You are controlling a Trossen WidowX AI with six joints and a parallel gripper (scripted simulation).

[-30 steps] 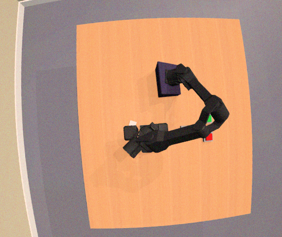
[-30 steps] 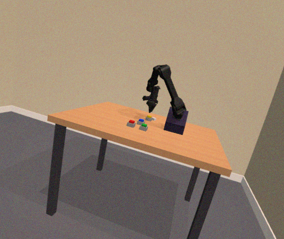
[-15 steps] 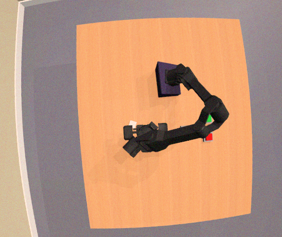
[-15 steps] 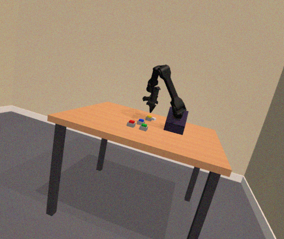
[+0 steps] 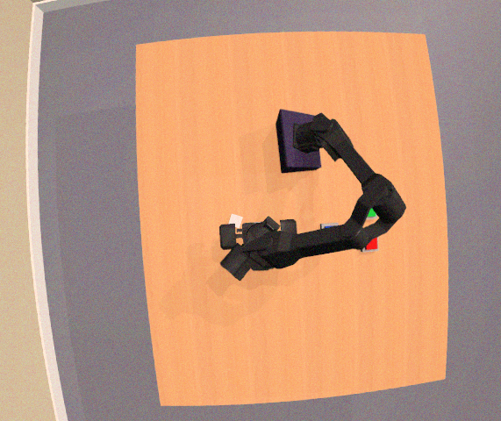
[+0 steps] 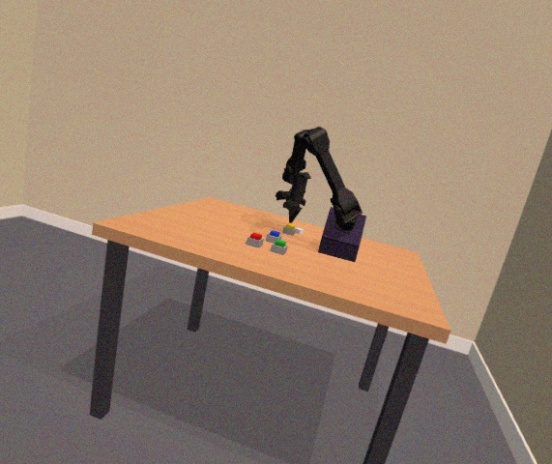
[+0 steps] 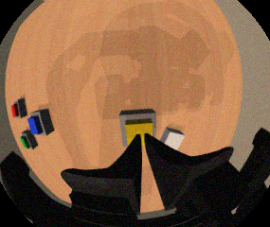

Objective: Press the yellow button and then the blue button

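My gripper tip is now 10 mm past the blue button, 200 mm to the right of it and 10 mm above it. From my gripper tip the other things lie so: green button: 70 mm behind, 310 mm to the left, 10 mm below; small white block: 30 mm behind, 60 mm to the right, 40 mm below; yellow button: 10 mm below.
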